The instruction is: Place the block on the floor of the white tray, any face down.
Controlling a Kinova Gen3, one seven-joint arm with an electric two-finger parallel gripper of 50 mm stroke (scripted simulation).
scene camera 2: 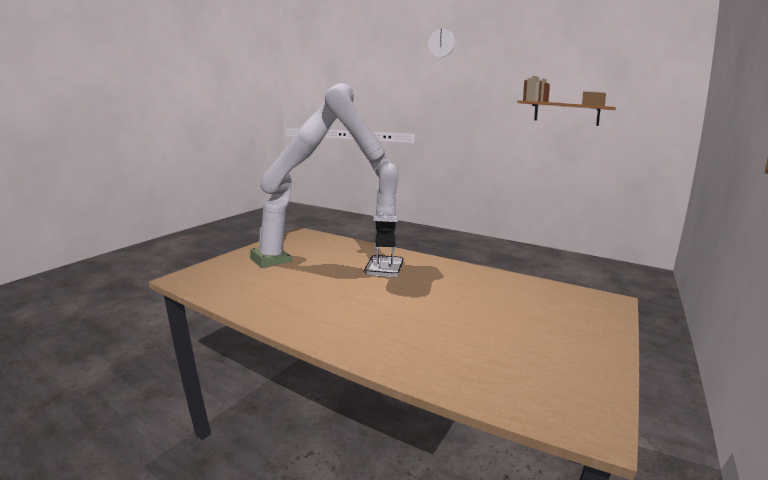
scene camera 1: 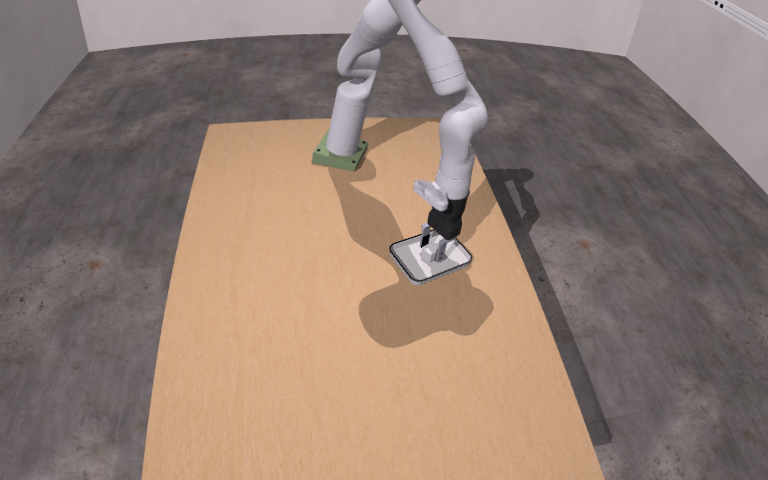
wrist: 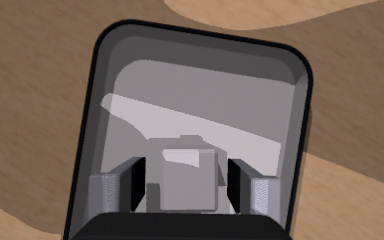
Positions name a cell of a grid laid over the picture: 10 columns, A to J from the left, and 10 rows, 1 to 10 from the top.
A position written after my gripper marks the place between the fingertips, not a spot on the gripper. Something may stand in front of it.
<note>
I see my gripper (scene camera 1: F6), a block (wrist: E8) and a white tray (scene camera 1: F6).
The white tray shows as well in the wrist view (wrist: D4). My gripper also shows in the wrist view (wrist: E8).
</note>
